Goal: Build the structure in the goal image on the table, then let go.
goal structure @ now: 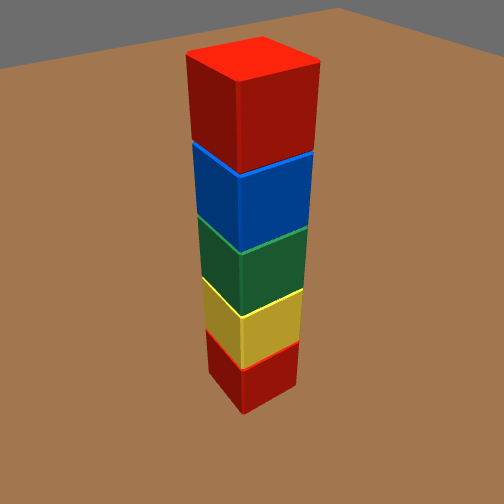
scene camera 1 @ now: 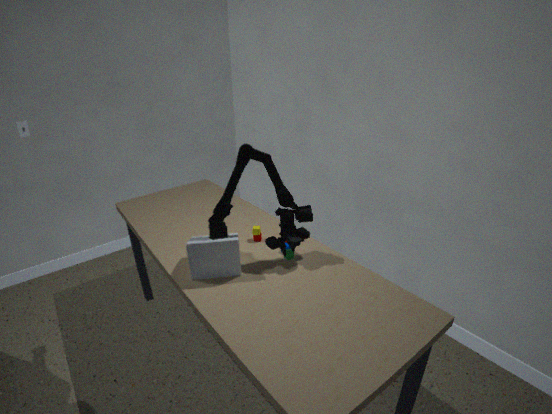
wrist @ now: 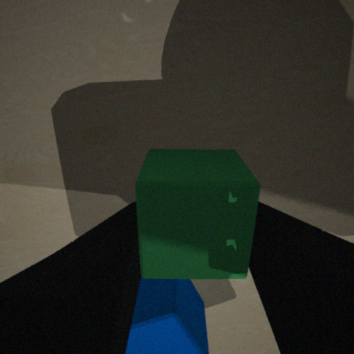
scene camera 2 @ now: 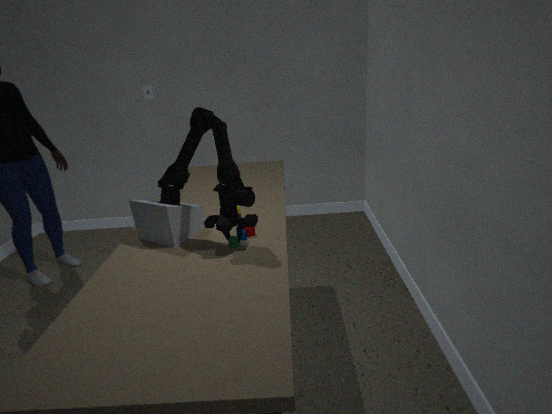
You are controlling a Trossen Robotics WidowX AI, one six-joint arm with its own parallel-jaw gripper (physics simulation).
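Places are measured from the arm's base along level axes (x ahead, y left, z up), in centimetres.
Pixels of known places: gripper, fingertip midpoint: [scene camera 1: 288, 254] [scene camera 2: 234, 242]; arm's base, link origin: [scene camera 1: 218, 237] [scene camera 2: 169, 203].
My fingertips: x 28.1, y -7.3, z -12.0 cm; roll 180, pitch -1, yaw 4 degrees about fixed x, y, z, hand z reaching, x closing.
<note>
For each thing: its top centre in the pictures, then the offset to it from my fingertips. Level surfaces: height alone.
- green block, top centre: [scene camera 2: 233, 237] [scene camera 1: 288, 251] dx +0.0, dy -0.4, dz +2.1 cm
- blue block, top centre: [scene camera 2: 241, 231] [scene camera 1: 285, 244] dx +1.2, dy +5.0, dz +2.1 cm
- yellow block, top centre: [scene camera 2: 234, 207] [scene camera 1: 256, 227] dx -6.5, dy +20.6, dz +5.3 cm
- wooden table, surface height: dz -1.2 cm
My gripper [scene camera 1: 289, 251] [scene camera 2: 233, 239] [wrist: 191, 211] points down and is shut on a green block [scene camera 1: 289, 255] [scene camera 2: 233, 243] [wrist: 195, 215], with a black finger against each side. The block is at or very near the table top. A blue block [scene camera 1: 287, 245] [scene camera 2: 243, 235] [wrist: 167, 327] is close beside it, partly hidden by the left finger in the wrist view. A red block [scene camera 2: 250, 231] is by the blue one in scene camera 2. Farther back, a yellow block [scene camera 1: 256, 229] [scene camera 2: 239, 210] sits on another red block [scene camera 1: 257, 238].
A pale upright panel-like object [scene camera 1: 216, 259] [scene camera 2: 155, 224] stands by the arm's base on the wooden table [scene camera 1: 310, 315] [scene camera 2: 200, 320]. The arm arches over from there. A person [scene camera 2: 25, 190] stands left of the table in scene camera 2.
</note>
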